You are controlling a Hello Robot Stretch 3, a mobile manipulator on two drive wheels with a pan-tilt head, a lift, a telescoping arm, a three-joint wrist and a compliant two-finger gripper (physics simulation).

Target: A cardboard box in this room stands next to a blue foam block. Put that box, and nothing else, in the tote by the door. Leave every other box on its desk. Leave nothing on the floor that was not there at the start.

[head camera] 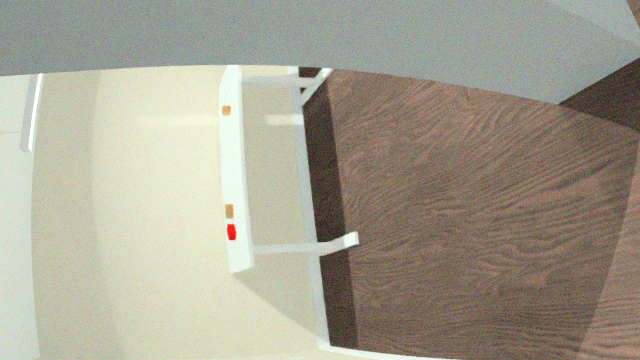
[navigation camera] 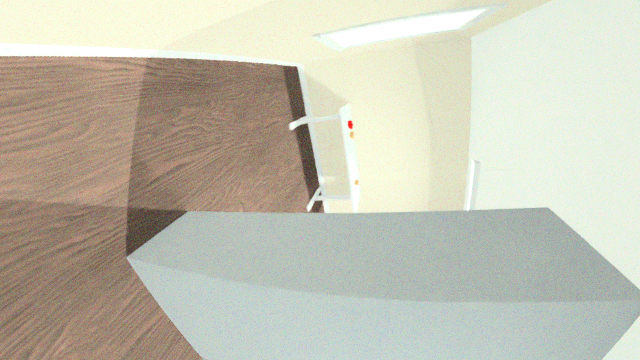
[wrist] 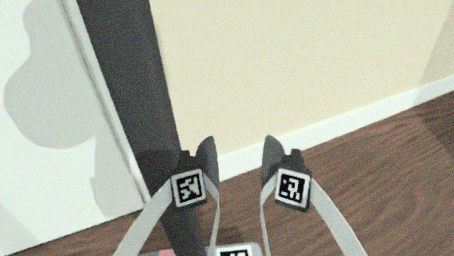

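Frame: origin at the robot's base, x ahead, y left, z up, level; millimetres.
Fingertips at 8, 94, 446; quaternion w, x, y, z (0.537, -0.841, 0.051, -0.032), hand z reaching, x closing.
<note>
A point is followed by its place in that frame, as x, y, z.
A white desk (head camera: 234,178) {3061, 166, 720} stands against the cream wall across the room. It carries two small cardboard boxes. One box (head camera: 228,210) {3114, 379, 756} sits right beside a red block (head camera: 231,231) {3065, 513, 750}. The other box (head camera: 226,110) {3239, -293, 752} is alone near the desk's other end. The navigation view shows the same red block (navigation camera: 350,124) {3059, 519, 752} and both boxes (navigation camera: 351,134) {3115, 389, 746} (navigation camera: 356,181) {3243, -276, 751}. In the wrist view my gripper (wrist: 240,154) {8, 94, 446} is open and empty, low over the wooden floor and far from the desk.
A large grey surface (navigation camera: 351,271) {703, -310, 1112} lies close to me and fills part of the head view (head camera: 313,36) {914, -239, 985}. A dark grey post (wrist: 134,88) and a white panel (wrist: 43,105) stand just ahead of the gripper. A white baseboard (wrist: 334,123) runs along the wall.
</note>
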